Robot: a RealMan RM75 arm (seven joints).
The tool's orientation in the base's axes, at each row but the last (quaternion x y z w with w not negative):
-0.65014 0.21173 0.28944 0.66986
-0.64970 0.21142 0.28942 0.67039
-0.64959 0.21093 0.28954 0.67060
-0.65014 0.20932 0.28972 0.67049
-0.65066 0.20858 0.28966 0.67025
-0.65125 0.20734 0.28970 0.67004
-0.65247 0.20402 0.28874 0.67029
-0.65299 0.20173 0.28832 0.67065
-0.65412 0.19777 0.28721 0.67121
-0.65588 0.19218 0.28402 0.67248
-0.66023 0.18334 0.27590 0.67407
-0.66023 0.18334 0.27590 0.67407
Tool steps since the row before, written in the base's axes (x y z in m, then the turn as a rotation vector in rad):
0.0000 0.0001 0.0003 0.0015 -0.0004 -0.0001
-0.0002 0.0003 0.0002 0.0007 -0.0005 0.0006
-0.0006 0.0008 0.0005 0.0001 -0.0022 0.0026
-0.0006 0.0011 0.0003 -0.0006 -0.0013 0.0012
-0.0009 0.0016 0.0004 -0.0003 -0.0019 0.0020
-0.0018 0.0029 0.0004 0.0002 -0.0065 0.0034
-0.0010 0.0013 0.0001 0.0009 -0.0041 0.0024
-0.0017 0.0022 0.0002 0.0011 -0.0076 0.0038
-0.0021 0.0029 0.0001 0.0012 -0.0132 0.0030
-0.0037 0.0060 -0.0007 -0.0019 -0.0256 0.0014
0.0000 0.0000 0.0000 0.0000 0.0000 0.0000
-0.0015 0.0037 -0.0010 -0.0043 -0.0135 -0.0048
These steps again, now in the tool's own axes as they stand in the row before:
-0.0002 -0.0002 0.0001 0.0011 -0.0009 -0.0005
-0.0002 0.0000 0.0003 0.0001 -0.0009 -0.0005
-0.0007 0.0000 0.0009 -0.0019 -0.0020 -0.0020
-0.0005 0.0002 0.0012 -0.0014 -0.0005 -0.0012
-0.0007 0.0003 0.0017 -0.0018 -0.0013 -0.0017
-0.0013 0.0008 0.0031 -0.0028 -0.0026 -0.0062
-0.0007 0.0006 0.0014 -0.0014 -0.0023 -0.0040
-0.0011 0.0009 0.0024 -0.0026 -0.0035 -0.0074
-0.0013 0.0012 0.0031 -0.0027 -0.0028 -0.0130
-0.0016 0.0028 0.0063 -0.0057 0.0007 -0.0251
0.0000 0.0000 0.0000 0.0000 0.0000 0.0000
-0.0001 0.0016 0.0038 -0.0022 0.0068 -0.0132

